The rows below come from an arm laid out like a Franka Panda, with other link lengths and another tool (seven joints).
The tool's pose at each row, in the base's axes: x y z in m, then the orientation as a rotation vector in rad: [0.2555 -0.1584 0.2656 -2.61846 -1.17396 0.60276]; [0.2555 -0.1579 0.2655 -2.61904 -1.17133 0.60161]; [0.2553 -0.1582 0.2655 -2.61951 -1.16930 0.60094]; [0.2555 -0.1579 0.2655 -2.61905 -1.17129 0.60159]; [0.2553 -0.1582 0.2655 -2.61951 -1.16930 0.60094]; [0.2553 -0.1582 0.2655 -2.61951 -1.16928 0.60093]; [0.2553 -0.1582 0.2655 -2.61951 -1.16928 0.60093]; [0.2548 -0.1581 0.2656 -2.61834 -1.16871 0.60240]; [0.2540 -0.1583 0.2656 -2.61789 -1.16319 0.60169]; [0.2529 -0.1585 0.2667 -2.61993 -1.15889 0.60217]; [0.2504 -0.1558 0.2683 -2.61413 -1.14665 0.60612]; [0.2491 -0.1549 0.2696 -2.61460 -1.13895 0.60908]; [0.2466 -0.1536 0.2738 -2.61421 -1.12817 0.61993]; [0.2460 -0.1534 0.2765 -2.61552 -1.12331 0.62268]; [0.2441 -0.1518 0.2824 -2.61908 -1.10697 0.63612]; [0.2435 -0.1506 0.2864 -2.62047 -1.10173 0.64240]
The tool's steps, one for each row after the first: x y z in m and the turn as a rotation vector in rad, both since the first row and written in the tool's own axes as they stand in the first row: [0.0004 -0.0003 0.0001 0.00065 0.00125 0.00151]; [0.0001 -0.0002 0.0002 0.00116 0.00206 0.00272]; [0.0004 -0.0003 0.0001 0.00066 0.00127 0.00154]; [0.0001 -0.0002 0.0002 0.00116 0.00206 0.00272]; [0.0001 -0.0002 0.0002 0.00117 0.00207 0.00272]; [0.0001 -0.0002 0.0002 0.00117 0.00207 0.00272]; [-0.0002 -0.0007 0.0003 0.00253 0.00142 0.00267]; [-0.0008 -0.0011 0.0007 0.00542 0.00320 0.00531]; [-0.0019 -0.0020 0.0002 0.00582 0.00342 0.00853]; [-0.0019 -0.0060 -0.0001 0.01664 0.00452 0.01291]; [-0.0023 -0.0080 -0.0006 0.02013 0.00408 0.01754]; [-0.0040 -0.0119 -0.0033 0.02648 -0.00094 0.02432]; [-0.0050 -0.0134 -0.0054 0.02791 -0.00204 0.02779]; [-0.0066 -0.0178 -0.0098 0.03371 -0.00846 0.03959]; [-0.0072 -0.0204 -0.0131 0.03551 -0.01193 0.04370]
